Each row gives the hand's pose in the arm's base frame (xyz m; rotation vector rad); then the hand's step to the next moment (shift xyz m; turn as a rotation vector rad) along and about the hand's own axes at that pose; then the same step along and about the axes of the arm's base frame.
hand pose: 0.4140 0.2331 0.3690 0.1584 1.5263 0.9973
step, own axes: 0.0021 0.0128 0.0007 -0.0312 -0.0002 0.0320
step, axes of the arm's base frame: -0.0055 0.0095 0.0069 0.0355 -0.0038 0.0269
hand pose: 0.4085 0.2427 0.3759 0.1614 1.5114 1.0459
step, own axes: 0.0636 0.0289 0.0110 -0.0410 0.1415 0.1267
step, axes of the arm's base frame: -0.0204 0.0629 -0.0251 0.0543 0.1203 0.1426
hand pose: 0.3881 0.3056 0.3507 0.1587 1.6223 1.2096
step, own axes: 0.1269 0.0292 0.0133 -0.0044 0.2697 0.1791
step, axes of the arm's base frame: -0.0576 0.1014 -0.0594 0.0225 0.2369 0.2196
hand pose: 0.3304 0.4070 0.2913 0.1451 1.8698 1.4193
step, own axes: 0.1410 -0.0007 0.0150 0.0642 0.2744 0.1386
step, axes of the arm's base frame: -0.0887 0.0836 -0.0725 -0.0524 0.2425 0.1926
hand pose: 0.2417 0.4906 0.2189 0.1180 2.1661 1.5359
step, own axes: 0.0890 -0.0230 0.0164 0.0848 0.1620 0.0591
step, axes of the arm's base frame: -0.0668 0.0358 -0.0545 -0.0820 0.1392 0.1040
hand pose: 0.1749 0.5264 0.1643 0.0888 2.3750 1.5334
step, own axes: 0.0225 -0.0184 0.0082 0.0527 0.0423 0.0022
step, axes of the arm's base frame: -0.0168 0.0043 -0.0247 -0.0543 0.0314 0.0253
